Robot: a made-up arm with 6 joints. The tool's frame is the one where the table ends. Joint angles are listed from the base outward.
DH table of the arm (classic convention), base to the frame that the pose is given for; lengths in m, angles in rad. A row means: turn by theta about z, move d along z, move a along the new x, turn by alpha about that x. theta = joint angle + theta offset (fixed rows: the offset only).
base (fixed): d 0, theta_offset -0.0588, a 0.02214, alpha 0
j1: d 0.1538, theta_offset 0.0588, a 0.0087, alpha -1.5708
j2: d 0, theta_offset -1.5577, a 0.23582, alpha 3.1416
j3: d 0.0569, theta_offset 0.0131, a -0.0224, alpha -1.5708
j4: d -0.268, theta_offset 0, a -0.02, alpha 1.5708
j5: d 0.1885, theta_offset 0, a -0.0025, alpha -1.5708
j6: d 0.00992, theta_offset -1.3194, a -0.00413, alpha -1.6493
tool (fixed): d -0.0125, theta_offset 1.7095, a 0, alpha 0
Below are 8 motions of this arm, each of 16 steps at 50 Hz.
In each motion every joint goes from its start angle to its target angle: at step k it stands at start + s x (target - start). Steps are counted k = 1, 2, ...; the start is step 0. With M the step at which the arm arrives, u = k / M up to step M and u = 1 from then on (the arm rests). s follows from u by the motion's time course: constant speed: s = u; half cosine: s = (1 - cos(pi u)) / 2; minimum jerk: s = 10 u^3 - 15 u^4 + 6 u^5.
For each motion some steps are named. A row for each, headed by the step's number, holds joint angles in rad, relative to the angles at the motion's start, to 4 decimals.
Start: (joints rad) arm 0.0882 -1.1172 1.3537 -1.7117 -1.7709 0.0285
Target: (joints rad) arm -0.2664 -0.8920 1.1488 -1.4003 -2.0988 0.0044
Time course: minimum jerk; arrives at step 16
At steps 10, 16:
10: -0.2570 0.1632 -0.1485 0.2257 -0.2377 -0.0175
16: -0.3546 0.2252 -0.2049 0.3114 -0.3279 -0.0241

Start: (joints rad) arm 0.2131 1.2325 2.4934 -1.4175 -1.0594 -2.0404
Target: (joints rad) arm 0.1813 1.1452 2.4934 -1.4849 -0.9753 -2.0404
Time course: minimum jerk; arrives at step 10
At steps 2, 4, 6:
2: -0.0018 -0.0051 0.0000 -0.0039 0.0049 0.0000
4: -0.0101 -0.0277 0.0000 -0.0214 0.0267 0.0000
6: -0.0217 -0.0596 0.0000 -0.0460 0.0574 0.0000

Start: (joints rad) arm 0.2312 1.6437 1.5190 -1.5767 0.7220 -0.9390
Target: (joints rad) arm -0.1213 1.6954 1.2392 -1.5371 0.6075 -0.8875
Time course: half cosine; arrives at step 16
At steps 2, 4, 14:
2: -0.0134 0.0020 -0.0106 0.0015 -0.0044 0.0020
4: -0.0516 0.0076 -0.0410 0.0058 -0.0168 0.0075
14: -0.3391 0.0497 -0.2692 0.0381 -0.1101 0.0495

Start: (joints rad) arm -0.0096 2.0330 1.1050 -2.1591 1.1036 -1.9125
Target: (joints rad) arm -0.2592 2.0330 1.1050 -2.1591 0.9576 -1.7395
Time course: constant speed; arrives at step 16
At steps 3, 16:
3: -0.0468 0.0000 0.0000 0.0000 -0.0274 0.0324
16: -0.2496 0.0000 0.0000 0.0000 -0.1460 0.1730

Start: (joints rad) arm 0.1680 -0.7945 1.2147 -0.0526 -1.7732 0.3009
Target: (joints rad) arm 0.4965 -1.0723 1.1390 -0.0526 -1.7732 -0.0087
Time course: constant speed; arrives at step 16
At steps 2, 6, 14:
2: 0.0411 -0.0347 -0.0095 0.0000 0.0000 -0.0387
6: 0.1232 -0.1042 -0.0284 0.0000 0.0000 -0.1161
14: 0.2874 -0.2431 -0.0662 0.0000 0.0000 -0.2709

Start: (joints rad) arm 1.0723 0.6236 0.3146 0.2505 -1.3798 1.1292
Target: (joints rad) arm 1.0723 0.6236 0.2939 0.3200 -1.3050 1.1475
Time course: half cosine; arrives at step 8
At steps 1, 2, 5, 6, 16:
1: 0.0000 0.0000 -0.0008 0.0026 0.0028 0.0007
2: 0.0000 0.0000 -0.0030 0.0102 0.0110 0.0027
5: 0.0000 0.0000 -0.0143 0.0480 0.0517 0.0127
6: 0.0000 0.0000 -0.0177 0.0593 0.0638 0.0156
16: 0.0000 0.0000 -0.0207 0.0695 0.0748 0.0183

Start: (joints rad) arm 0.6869 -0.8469 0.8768 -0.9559 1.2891 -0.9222
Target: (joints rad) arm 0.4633 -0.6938 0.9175 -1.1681 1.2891 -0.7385
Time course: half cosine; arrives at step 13
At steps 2, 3, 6, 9, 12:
2: -0.0128 0.0088 0.0023 -0.0122 0.0000 0.0105
3: -0.0281 0.0193 0.0051 -0.0267 0.0000 0.0231
6: -0.0983 0.0673 0.0179 -0.0933 0.0000 0.0808
9: -0.1753 0.1200 0.0319 -0.1664 0.0000 0.1440
12: -0.2204 0.1509 0.0401 -0.2091 0.0000 0.1810

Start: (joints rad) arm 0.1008 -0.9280 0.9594 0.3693 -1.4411 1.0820
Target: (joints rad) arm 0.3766 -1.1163 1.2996 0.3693 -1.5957 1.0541
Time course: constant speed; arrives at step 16
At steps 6, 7, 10, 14, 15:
6: 0.1034 -0.0706 0.1276 0.0000 -0.0580 -0.0105
7: 0.1207 -0.0824 0.1488 0.0000 -0.0676 -0.0122
10: 0.1724 -0.1177 0.2126 0.0000 -0.0966 -0.0174
14: 0.2413 -0.1648 0.2977 0.0000 -0.1353 -0.0244
15: 0.2586 -0.1765 0.3189 0.0000 -0.1449 -0.0262

